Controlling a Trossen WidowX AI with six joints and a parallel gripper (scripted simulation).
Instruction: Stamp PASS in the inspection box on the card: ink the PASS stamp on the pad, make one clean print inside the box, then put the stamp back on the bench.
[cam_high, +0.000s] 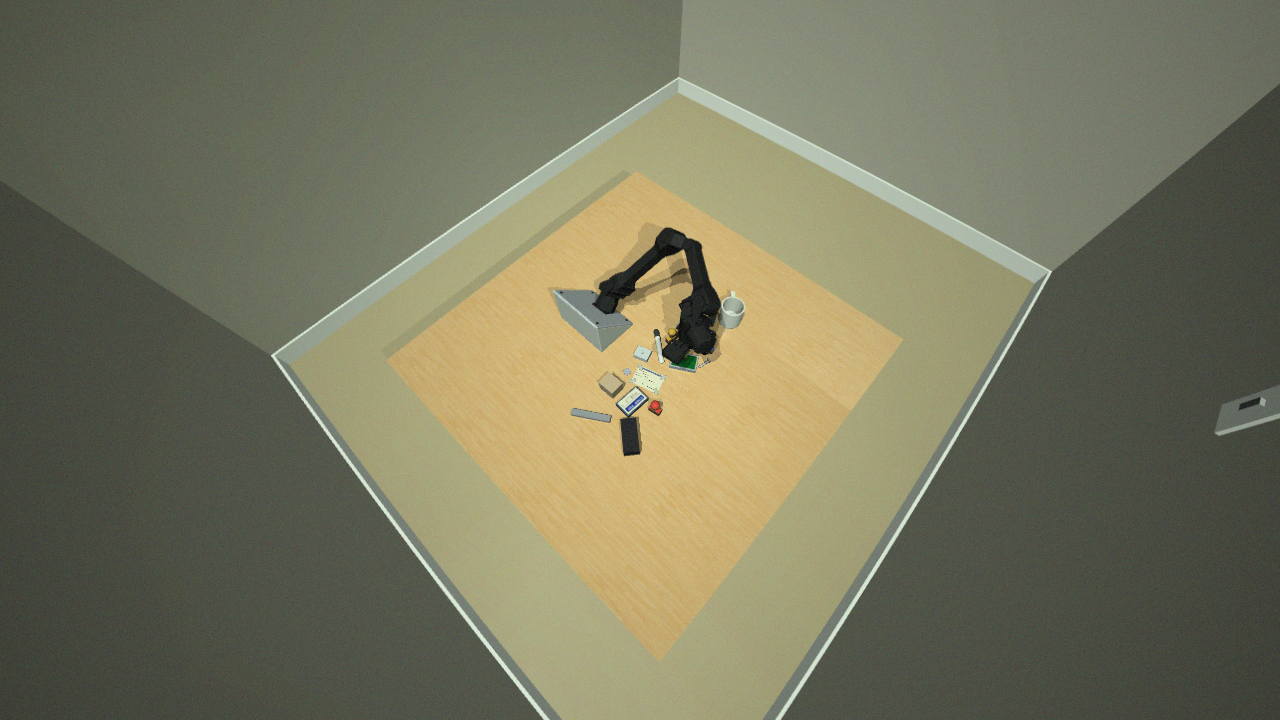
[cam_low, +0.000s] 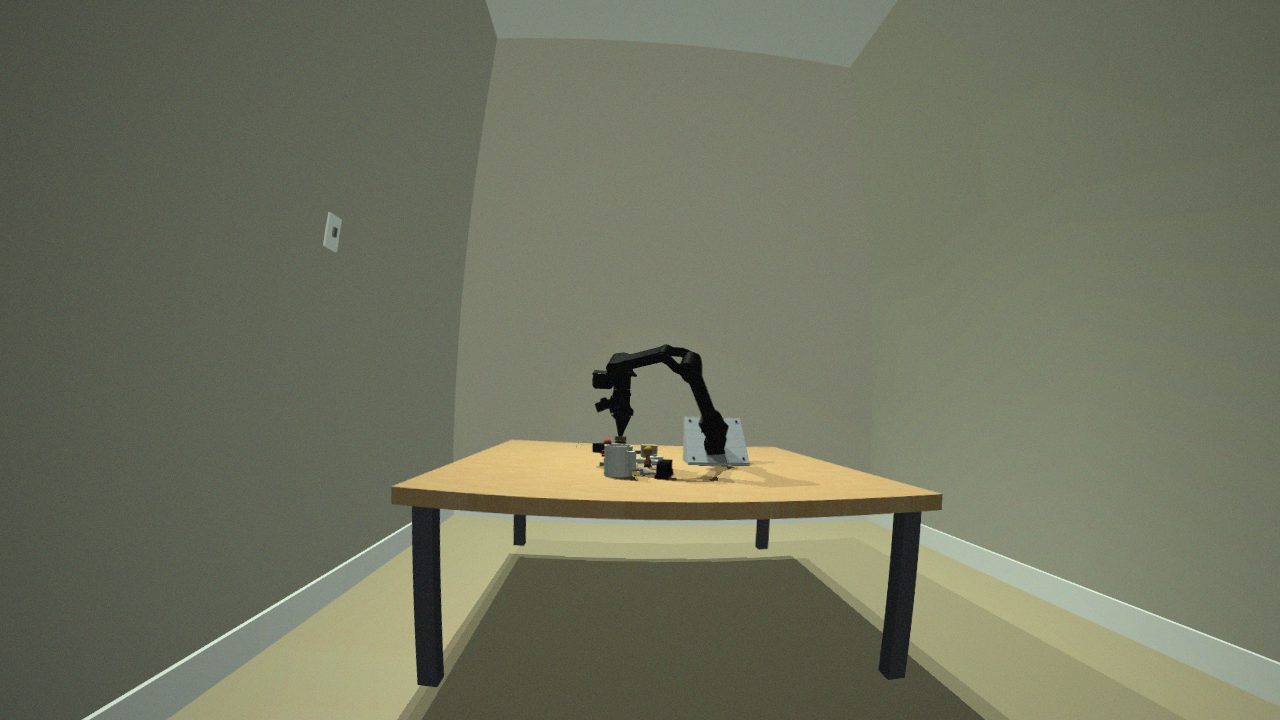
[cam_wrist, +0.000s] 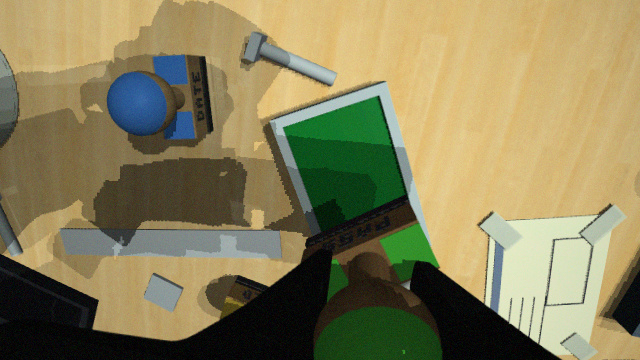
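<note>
The card is 60 mm behind my gripper tip, 120 mm to the right of it and 100 mm below it. Round my gripper tip: green ink pad 90 mm below; then pass stamp right at my gripper tip; then yellow hold stamp 90 mm behind, 50 mm to the left, 70 mm below.
</note>
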